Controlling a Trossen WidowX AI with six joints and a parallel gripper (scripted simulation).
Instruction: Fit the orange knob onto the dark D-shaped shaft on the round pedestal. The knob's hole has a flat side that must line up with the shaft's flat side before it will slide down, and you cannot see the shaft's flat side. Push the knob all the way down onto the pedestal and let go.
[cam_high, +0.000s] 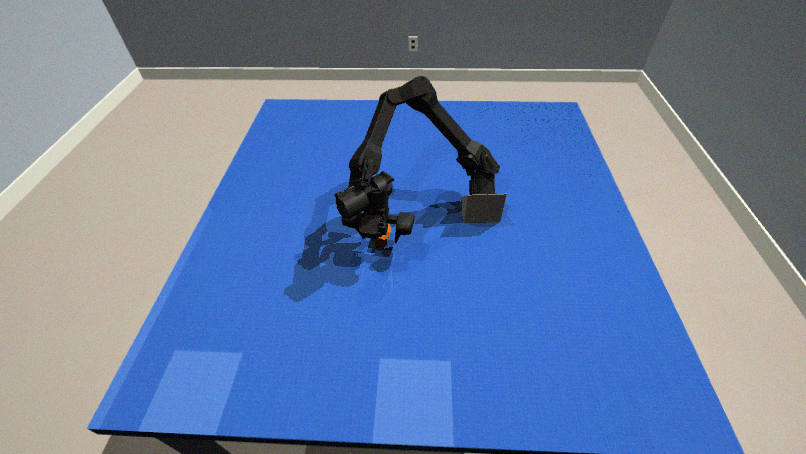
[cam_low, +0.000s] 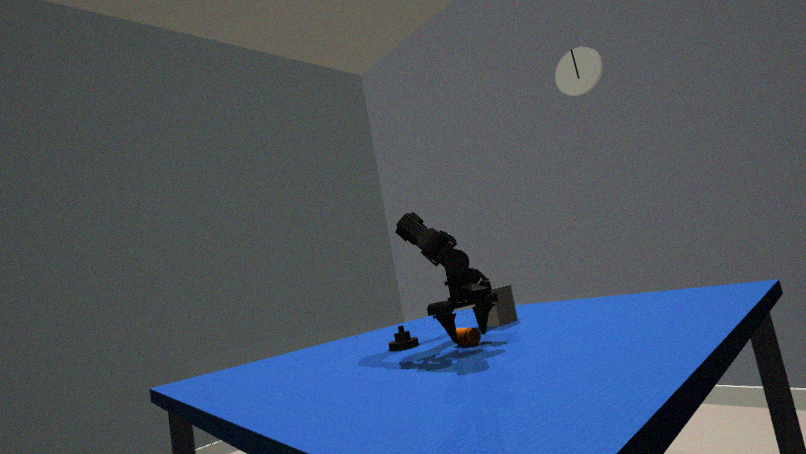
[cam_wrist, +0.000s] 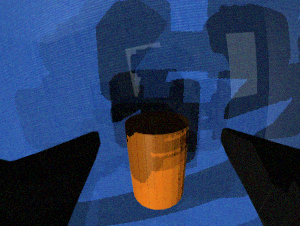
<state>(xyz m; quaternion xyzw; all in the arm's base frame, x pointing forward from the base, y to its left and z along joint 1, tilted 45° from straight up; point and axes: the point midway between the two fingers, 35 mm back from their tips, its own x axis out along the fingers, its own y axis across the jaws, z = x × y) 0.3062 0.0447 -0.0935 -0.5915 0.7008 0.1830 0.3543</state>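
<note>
The orange knob is 1 cm behind my gripper tip and 2 cm to the right of it. The rest, counted from my gripper tip: dark round pedestal 1 cm behind, 23 cm to the right, 1 cm above.
</note>
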